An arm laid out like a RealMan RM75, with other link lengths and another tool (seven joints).
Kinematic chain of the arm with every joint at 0, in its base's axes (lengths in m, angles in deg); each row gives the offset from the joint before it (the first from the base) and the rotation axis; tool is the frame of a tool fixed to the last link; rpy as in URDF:
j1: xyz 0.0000 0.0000 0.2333 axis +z
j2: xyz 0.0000 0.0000 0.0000 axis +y
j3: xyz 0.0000 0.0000 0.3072 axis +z
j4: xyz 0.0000 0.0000 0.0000 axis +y
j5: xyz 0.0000 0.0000 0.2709 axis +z
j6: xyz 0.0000 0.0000 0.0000 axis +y
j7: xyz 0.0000 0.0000 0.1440 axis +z
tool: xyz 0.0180 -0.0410 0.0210 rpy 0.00 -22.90 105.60
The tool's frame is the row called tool.
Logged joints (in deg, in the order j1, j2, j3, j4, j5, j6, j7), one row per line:
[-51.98, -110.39, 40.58, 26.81, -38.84, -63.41, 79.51]
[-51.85, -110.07, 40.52, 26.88, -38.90, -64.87, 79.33]
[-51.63, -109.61, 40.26, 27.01, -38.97, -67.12, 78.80]
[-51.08, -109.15, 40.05, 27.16, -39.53, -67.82, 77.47]
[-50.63, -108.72, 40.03, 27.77, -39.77, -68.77, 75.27]
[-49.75, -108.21, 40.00, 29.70, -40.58, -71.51, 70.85]
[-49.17, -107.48, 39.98, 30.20, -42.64, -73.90, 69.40]
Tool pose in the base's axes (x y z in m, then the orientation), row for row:
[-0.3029, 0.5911, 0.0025, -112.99, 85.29, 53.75]
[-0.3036, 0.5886, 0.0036, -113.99, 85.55, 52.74]
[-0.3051, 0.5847, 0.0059, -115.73, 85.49, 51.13]
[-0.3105, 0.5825, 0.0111, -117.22, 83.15, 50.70]
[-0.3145, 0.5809, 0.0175, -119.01, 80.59, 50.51]
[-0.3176, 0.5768, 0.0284, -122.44, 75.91, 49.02]
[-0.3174, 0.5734, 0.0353, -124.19, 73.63, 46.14]
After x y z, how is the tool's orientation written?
As a rotation vector, in degrees.
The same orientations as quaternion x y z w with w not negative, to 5 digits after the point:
[-0.72309, 0.54582, 0.34398, 0.24677]
[-0.72776, 0.54619, 0.33672, 0.24220]
[-0.73650, 0.54405, 0.32539, 0.23602]
[-0.74697, 0.52986, 0.32308, 0.23856]
[-0.75854, 0.51366, 0.32194, 0.23899]
[-0.78100, 0.48420, 0.31268, 0.24045]
[-0.79427, 0.47091, 0.29509, 0.24556]

